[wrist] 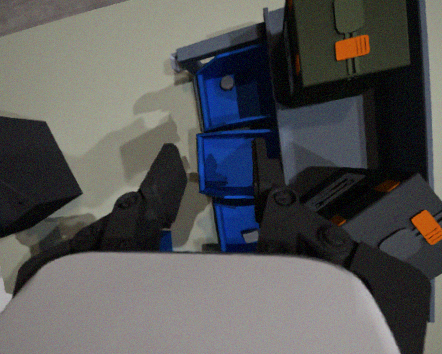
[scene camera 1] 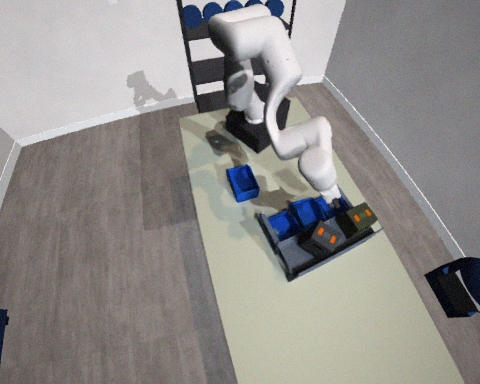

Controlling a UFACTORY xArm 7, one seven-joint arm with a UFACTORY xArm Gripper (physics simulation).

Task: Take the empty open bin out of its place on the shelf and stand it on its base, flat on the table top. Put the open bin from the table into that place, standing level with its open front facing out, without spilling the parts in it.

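Seen in the pictures: gripper, fingertip midpoint: [wrist: 216, 160]; arm's base at its link origin: [scene camera 1: 256, 112].
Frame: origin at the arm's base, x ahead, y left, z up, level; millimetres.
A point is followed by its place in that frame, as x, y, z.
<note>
The grey shelf [scene camera 1: 296, 252] @(652, -233, -55) [wrist: 322, 132] @(667, -67, -55) stands on the table with three blue bins in a row. The middle bin [scene camera 1: 306, 212] @(523, -61, -134) [wrist: 230, 162] @(522, -77, -134) shows no parts, though shadow covers some of its inside. The bin at the olive case's end [wrist: 235, 92] @(562, 46, -148) holds a round grey part. The bin at the other end [scene camera 1: 281, 225] @(514, -186, -148) [wrist: 235, 225] @(497, -204, -148) shows a pale piece. Another blue bin [scene camera 1: 243, 183] @(247, -217, -153) stands apart on the table; its contents cannot be made out. My gripper [scene camera 1: 336, 203] [wrist: 216, 160] @(566, -68, 107) is open and empty, one finger outside the middle bin's front edge and the other over the bin in the wrist view.
An olive case [scene camera 1: 357, 219] @(684, -11, 42) [wrist: 352, 45] @(679, -7, 42) and a tilted dark grey case [scene camera 1: 327, 236] @(676, -162, 71) [wrist: 400, 235] @(674, -153, 70) with orange latches are on the shelf, behind the bins. The robot's black base [scene camera 1: 257, 132] @(88, -47, -40) [wrist: 35, 170] @(106, 14, -79) stands at the table's far end. A rack [scene camera 1: 207, 71] stands against the wall.
</note>
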